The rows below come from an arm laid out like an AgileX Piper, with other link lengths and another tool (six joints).
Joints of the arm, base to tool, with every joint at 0 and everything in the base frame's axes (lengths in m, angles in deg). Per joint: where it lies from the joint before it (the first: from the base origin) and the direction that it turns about. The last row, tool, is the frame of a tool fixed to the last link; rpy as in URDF.
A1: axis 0 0 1 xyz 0 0 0.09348
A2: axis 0 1 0 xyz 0 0 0
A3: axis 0 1 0 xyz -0.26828 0 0.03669
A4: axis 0.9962 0 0.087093 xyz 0.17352 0 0.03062
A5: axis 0 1 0 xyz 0 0 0
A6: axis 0.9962 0 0.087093 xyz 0.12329 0 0.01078
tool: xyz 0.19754 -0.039 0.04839 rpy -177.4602 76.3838 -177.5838
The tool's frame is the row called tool.
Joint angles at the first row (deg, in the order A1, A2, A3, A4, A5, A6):
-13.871, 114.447, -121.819, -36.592, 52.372, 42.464
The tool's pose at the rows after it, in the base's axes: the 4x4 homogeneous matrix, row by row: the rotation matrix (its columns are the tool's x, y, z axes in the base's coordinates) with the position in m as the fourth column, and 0 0 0 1 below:
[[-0.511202 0.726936 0.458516 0.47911], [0.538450 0.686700 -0.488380 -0.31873], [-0.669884 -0.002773 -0.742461 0.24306], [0 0 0 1]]
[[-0.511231 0.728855 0.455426 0.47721], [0.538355 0.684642 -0.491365 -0.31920], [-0.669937 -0.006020 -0.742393 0.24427], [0 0 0 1]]
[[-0.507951 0.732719 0.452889 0.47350], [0.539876 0.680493 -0.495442 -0.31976], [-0.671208 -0.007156 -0.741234 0.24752], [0 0 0 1]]
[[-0.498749 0.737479 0.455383 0.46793], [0.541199 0.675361 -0.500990 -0.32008], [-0.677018 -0.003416 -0.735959 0.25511], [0 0 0 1]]
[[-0.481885 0.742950 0.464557 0.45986], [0.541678 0.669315 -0.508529 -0.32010], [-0.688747 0.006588 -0.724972 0.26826], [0 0 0 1]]
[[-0.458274 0.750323 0.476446 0.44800], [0.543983 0.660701 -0.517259 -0.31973], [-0.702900 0.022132 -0.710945 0.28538], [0 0 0 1]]
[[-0.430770 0.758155 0.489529 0.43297], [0.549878 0.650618 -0.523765 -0.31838], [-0.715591 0.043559 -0.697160 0.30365], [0 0 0 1]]
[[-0.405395 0.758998 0.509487 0.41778], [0.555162 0.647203 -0.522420 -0.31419], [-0.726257 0.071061 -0.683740 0.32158], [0 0 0 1]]
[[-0.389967 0.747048 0.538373 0.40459], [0.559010 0.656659 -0.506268 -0.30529], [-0.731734 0.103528 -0.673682 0.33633], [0 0 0 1]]
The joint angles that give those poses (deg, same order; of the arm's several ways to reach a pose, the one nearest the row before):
-13.852, 114.398, -121.820, -36.643, 52.434, 42.380
-13.834, 114.203, -121.818, -36.791, 52.750, 42.304
-13.814, 113.707, -121.820, -36.957, 53.298, 42.277
-13.796, 112.699, -121.820, -37.122, 53.944, 42.277
-13.795, 111.030, -121.816, -37.282, 54.675, 42.279
-13.796, 108.718, -121.819, -37.392, 55.767, 42.278
-13.796, 105.939, -121.809, -37.257, 57.224, 42.227
-13.797, 102.689, -121.420, -36.500, 58.435, 41.876
-13.796, 98.886, -120.088, -34.685, 59.003, 41.053

